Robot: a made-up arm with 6 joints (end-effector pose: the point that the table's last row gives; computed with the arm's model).
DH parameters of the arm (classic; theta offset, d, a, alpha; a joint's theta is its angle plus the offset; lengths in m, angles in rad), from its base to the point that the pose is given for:
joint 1: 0 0.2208 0 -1.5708
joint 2: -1.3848 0 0.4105 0
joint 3: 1.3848 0 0.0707 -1.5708
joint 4: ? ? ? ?
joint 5: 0 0 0.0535 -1.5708
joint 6: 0 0.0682 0 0
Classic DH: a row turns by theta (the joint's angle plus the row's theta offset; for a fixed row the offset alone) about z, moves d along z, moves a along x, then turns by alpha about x.
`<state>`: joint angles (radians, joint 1 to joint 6).
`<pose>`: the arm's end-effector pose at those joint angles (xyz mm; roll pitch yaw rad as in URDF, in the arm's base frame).
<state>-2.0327 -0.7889 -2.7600 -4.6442 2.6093 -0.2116</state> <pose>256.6 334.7 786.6 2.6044 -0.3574 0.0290</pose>
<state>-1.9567 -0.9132 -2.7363 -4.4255 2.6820 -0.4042</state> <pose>253.1 423.7 722.7 2.5786 -0.0595 0.4368</pose>
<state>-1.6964 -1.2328 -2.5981 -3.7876 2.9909 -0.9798</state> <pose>114.1 600.3 544.5 -3.0143 0.5623 1.8477</pose>
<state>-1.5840 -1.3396 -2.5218 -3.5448 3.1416 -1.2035</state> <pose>29.3 626.2 491.8 -2.5800 0.4771 2.4979</pose>
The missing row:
joint 4: 0 0.3125 0 1.5708
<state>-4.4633 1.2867 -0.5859 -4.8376 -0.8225 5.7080</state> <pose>17.8 277.6 -35.9 2.1904 -0.0761 1.2963</pose>
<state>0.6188 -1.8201 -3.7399 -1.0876 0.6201 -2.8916</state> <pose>-506.6 -356.5 -152.4 2.3964 -0.9434 -1.0651</pose>
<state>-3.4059 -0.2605 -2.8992 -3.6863 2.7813 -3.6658</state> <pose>153.5 -81.3 895.2 -2.9554 0.2920 2.8860</pose>
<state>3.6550 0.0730 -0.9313 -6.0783 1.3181 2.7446</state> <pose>-348.6 -208.9 382.8 2.7981 -0.3612 0.8758</pose>
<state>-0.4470 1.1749 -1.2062 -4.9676 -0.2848 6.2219</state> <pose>422.6 -278.2 -53.6 -3.1285 -0.2939 -1.7076</pose>
